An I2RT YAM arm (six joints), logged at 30 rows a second.
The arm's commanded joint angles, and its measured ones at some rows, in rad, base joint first. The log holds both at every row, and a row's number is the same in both.
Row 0, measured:
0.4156, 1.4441, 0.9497, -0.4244, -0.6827, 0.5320
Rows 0 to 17, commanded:
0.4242, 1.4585, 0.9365, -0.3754, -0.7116, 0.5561
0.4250, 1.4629, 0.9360, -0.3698, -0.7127, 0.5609
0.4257, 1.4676, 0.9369, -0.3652, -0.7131, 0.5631
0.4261, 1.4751, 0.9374, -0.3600, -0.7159, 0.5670
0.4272, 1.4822, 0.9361, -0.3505, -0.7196, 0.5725
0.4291, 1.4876, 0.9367, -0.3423, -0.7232, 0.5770
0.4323, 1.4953, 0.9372, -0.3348, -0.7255, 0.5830
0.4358, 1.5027, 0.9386, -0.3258, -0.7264, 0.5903
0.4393, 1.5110, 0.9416, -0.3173, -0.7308, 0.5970
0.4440, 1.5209, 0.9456, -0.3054, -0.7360, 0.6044
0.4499, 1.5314, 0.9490, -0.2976, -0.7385, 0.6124
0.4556, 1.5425, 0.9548, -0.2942, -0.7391, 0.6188
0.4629, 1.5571, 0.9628, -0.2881, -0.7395, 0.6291
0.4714, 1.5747, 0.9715, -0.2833, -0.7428, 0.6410
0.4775, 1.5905, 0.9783, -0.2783, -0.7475, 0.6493
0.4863, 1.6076, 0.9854, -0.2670, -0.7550, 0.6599
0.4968, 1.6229, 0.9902, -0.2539, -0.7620, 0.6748
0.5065, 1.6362, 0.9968, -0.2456, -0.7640, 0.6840
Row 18, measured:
0.4805, 1.6043, 0.9638, -0.2947, -0.7292, 0.6403
